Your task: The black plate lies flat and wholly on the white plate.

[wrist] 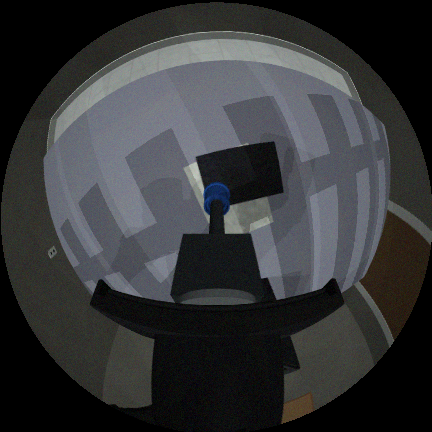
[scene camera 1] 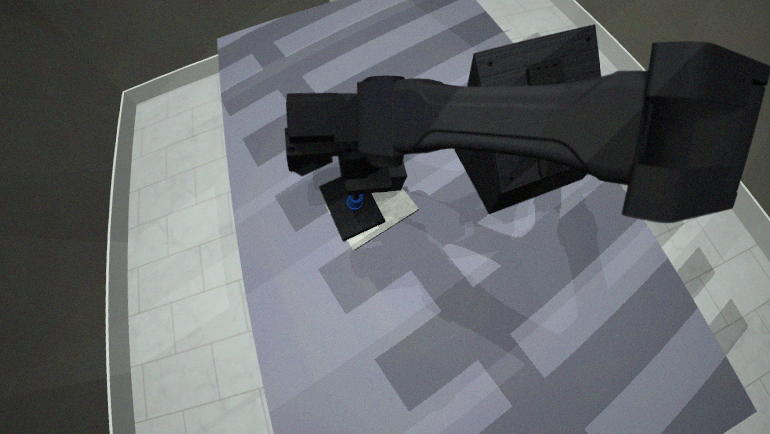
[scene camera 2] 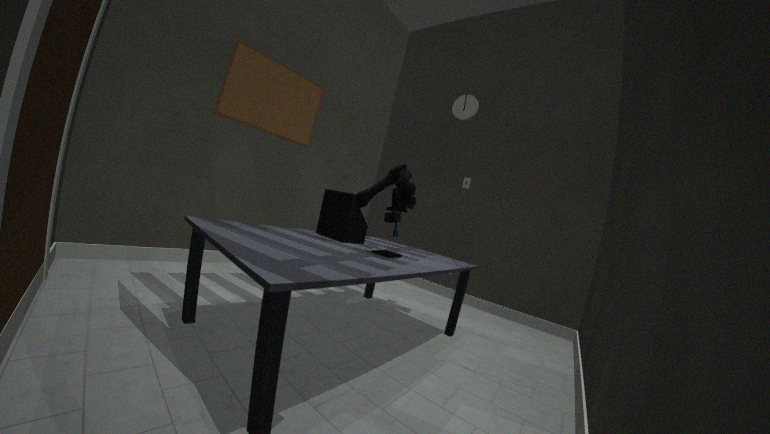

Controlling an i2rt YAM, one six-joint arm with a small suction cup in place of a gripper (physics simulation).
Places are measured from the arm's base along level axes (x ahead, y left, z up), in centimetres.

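Pixels of known places: hand at its tool point: (wrist: 216, 193) (scene camera 1: 354, 202) (scene camera 2: 395, 235); arm's base at its link origin: (scene camera 2: 348, 210).
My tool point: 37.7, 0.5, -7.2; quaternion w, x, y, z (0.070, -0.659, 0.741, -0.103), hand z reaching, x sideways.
Note:
For each thing: its middle in the pictures, then the offset to it from my tool point, as dx, dy, dz. Level surfaces: height alone.
- black plate at the middle of its body: (wrist: 242, 173) (scene camera 1: 351, 203) (scene camera 2: 387, 253) +0.9, -5.0, -9.3
- white plate at the middle of its body: (wrist: 232, 195) (scene camera 1: 371, 207) -3.0, -2.9, -10.2
- grey-violet table at its surface level: dz -10.5
The black plate (scene camera 1: 360, 219) (scene camera 2: 387, 253) (wrist: 245, 172) appears to lie flat on the white plate (scene camera 1: 399, 203) (wrist: 250, 212), turned relative to it. White shows along the right and lower sides in scene camera 1. The black plate's far side, left in scene camera 1 and right in the wrist view, seems to stick out past the white plate's edge. My gripper (scene camera 1: 354, 202) (scene camera 2: 395, 233) (wrist: 216, 192), a blue suction cup, hangs well above the plates and holds nothing, so it is open. The arm's wrist hides part of the plates' upper side in scene camera 1.
The plates lie on a grey-violet table (scene camera 1: 323, 334) (scene camera 2: 242, 253) with striped light and shadow. The dark angular arm base (scene camera 1: 487, 188) (scene camera 2: 339, 215) stands on the table. The arm reaches over the table from it.

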